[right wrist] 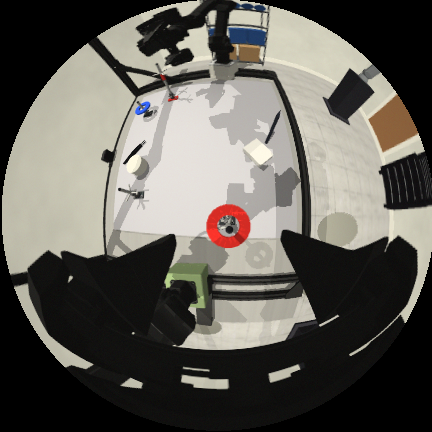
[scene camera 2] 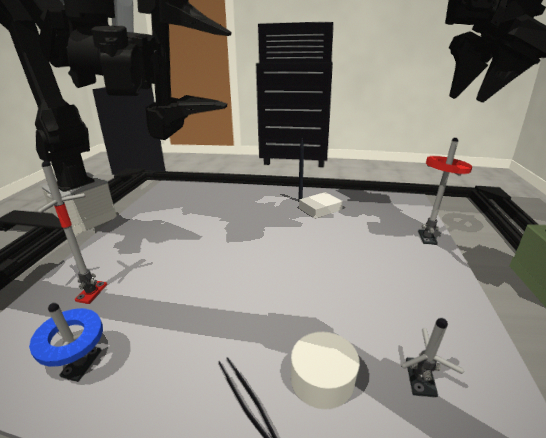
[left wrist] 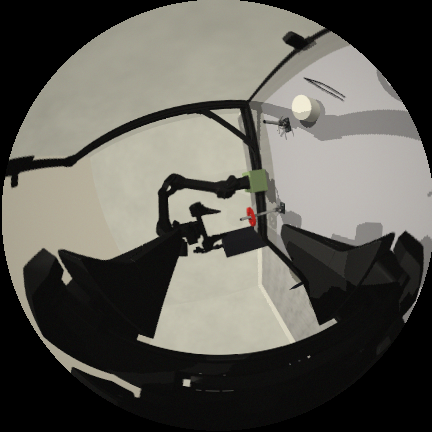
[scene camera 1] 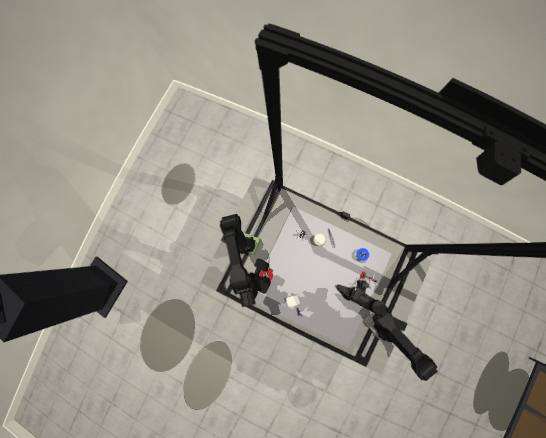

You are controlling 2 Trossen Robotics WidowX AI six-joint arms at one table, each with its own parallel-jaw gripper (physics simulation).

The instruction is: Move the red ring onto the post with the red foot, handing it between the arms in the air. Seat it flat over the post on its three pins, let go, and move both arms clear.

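Pixels of known places: left gripper, between the fingertips: (right wrist: 156, 53) (scene camera 2: 228, 71) (left wrist: 232, 232) (scene camera 1: 336, 285); right gripper, between the fingertips: (right wrist: 229, 237) (scene camera 2: 464, 99) (left wrist: 223, 223); left arm's base, origin of its link: (right wrist: 222, 61) (scene camera 2: 73, 183) (scene camera 1: 380, 326); right arm's base, origin of its link: (right wrist: 183, 291) (left wrist: 246, 181) (scene camera 1: 248, 243).
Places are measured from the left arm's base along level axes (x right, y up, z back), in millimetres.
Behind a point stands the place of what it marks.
The red ring (scene camera 1: 270, 274) @[x -319, y 68, z -606 mm] (scene camera 2: 461, 166) @[x -330, y 67, z -634 mm] (left wrist: 251, 216) @[x -316, y 72, z -592 mm] (right wrist: 215, 225) @[x -323, y 68, z -622 mm] lies around a tall post (scene camera 2: 438, 200) @[x -331, y 2, z -612 mm] with a black foot, high on it. The post with the red foot (scene camera 2: 75, 250) @[x 105, y 2, z -271 mm] stands at the left in scene camera 2; its red foot (scene camera 2: 91, 292) @[x 106, y -66, z -276 mm] (right wrist: 173, 98) @[x 94, y -68, z -273 mm] is on the mat and its pins sit near the top, above a red band. My right gripper (scene camera 2: 467, 98) @[x -344, y 164, z -616 mm] (right wrist: 229, 237) @[x -344, y 164, z -616 mm] is open and empty, above the ring, its fingers pointing down. My left gripper (scene camera 2: 228, 69) @[x -81, y 202, z -392 mm] is open and empty, raised above the mat, its fingers pointing sideways.
A blue ring (scene camera 1: 362, 249) @[x 182, y -22, z -402 mm] (scene camera 2: 90, 320) @[x 143, y -23, z -381 mm] is on a short post near the red foot. A cream cylinder (scene camera 2: 325, 370) @[x 30, y -38, z -601 mm], black tweezers (scene camera 2: 247, 395) @[x 77, y -71, z -546 mm] and a short three-pin post (scene camera 2: 434, 345) @[x -33, y -13, z -678 mm] are nearer scene camera 2. A white block (scene camera 2: 320, 204) @[x -300, y -53, z -404 mm] lies at the back beside a dark upright rod (scene camera 2: 301, 170) @[x -321, y -1, z -344 mm].
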